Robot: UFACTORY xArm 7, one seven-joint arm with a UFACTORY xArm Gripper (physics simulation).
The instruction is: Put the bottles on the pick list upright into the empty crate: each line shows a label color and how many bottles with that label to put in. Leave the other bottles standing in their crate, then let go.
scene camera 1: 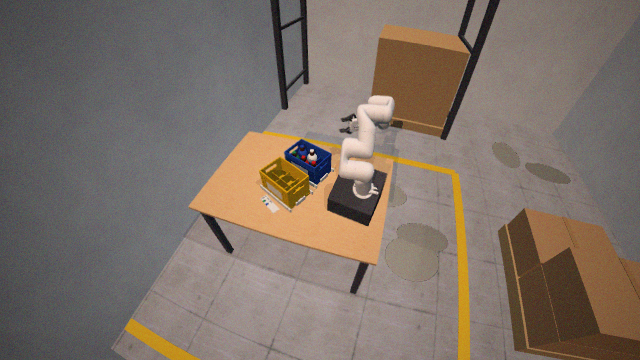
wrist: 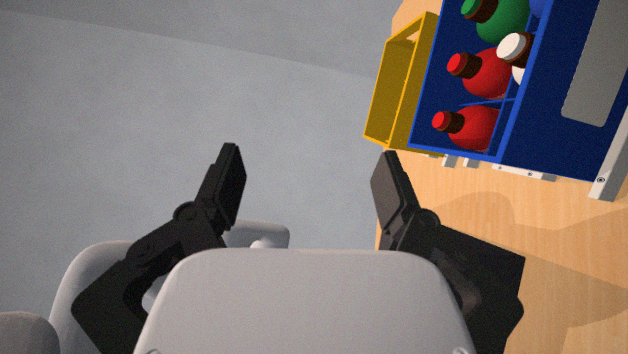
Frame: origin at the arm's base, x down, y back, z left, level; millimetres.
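Seen in the pictures: gripper, between the fingertips: (scene camera 1: pixel 340 125) (wrist: pixel 310 162); arm's base, origin of its link: (scene camera 1: pixel 363 188).
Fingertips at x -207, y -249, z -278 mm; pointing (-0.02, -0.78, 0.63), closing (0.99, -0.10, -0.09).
Observation:
Pixels of each thing's top centre, then the offset from my fingertips to it. Level surfaces: height alone.
- blue crate, centre of its top: (wrist: pixel 467 54) (scene camera 1: pixel 307 152) dx +206, dy -192, dz +102 mm
- pick list, centre of its top: (scene camera 1: pixel 269 203) dx +379, dy -307, dz +480 mm
- wooden table, height of its surface: dx +381 mm
My gripper (scene camera 1: pixel 343 124) (wrist: pixel 310 162) is open and empty, in the air beyond the table's far side, apart from both crates. The blue crate (scene camera 1: pixel 320 172) (wrist: pixel 545 130) holds several upright bottles: two red ones (wrist: pixel 486 75) (wrist: pixel 475 127), a green one (wrist: pixel 502 22), a white one (scene camera 1: pixel 312 157) (wrist: pixel 519 75) and a blue one (scene camera 1: pixel 302 150) among them. The yellow crate (scene camera 1: pixel 300 196) (wrist: pixel 429 30) stands beside it; in the scene view its compartments look empty. The pick list (scene camera 1: pixel 270 204) lies beside the yellow crate, its green and blue marks too small to read.
Both crates stand on the wooden table (scene camera 1: pixel 240 200) (wrist: pixel 475 210), with white brackets along their bases. The arm's black base block (scene camera 1: pixel 347 205) is at the right side of the table. Dark rack posts (scene camera 1: pixel 279 60) and a large cardboard box (scene camera 1: pixel 417 80) stand behind.

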